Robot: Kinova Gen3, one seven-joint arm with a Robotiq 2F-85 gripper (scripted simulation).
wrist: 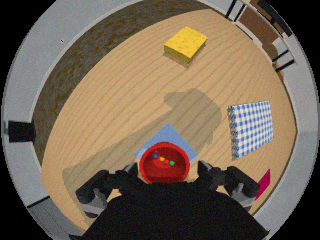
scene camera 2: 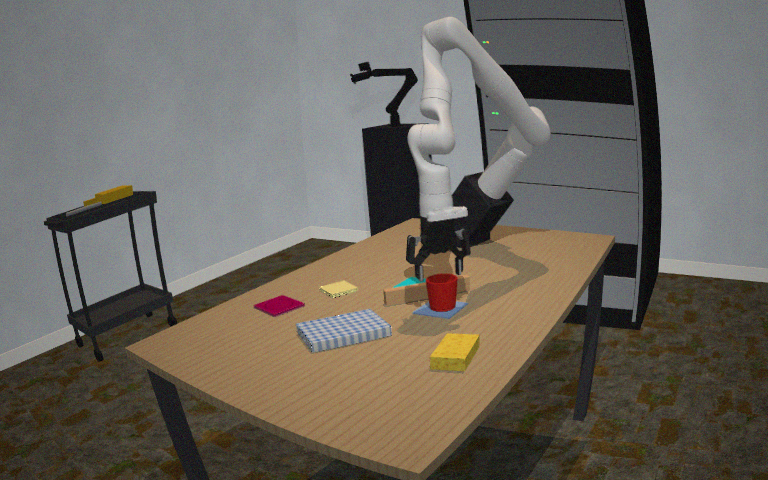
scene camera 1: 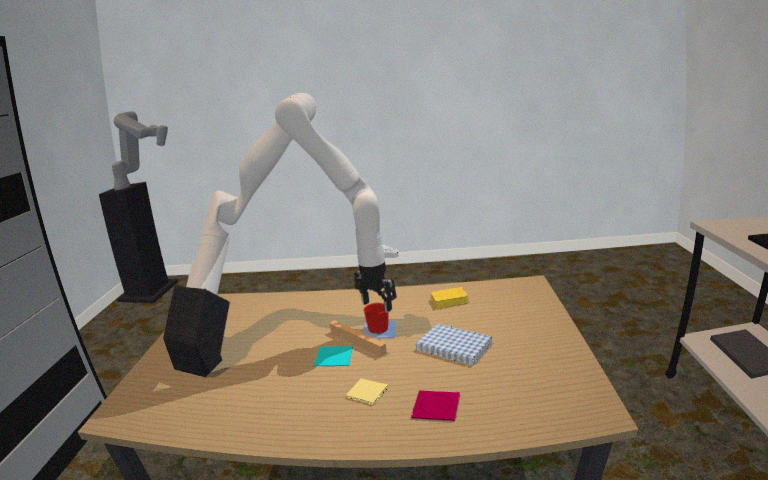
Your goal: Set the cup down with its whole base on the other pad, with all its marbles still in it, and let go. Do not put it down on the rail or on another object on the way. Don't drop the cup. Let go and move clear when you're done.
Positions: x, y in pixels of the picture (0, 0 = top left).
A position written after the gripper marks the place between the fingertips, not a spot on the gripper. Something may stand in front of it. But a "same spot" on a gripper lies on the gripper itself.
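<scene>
You'd see the gripper in the wrist view [167, 168], and it shows in scene camera 1 and scene camera 2 too. On the gripper, [scene camera 1: 387, 304] and [scene camera 2: 415, 268] are the same spot.
</scene>
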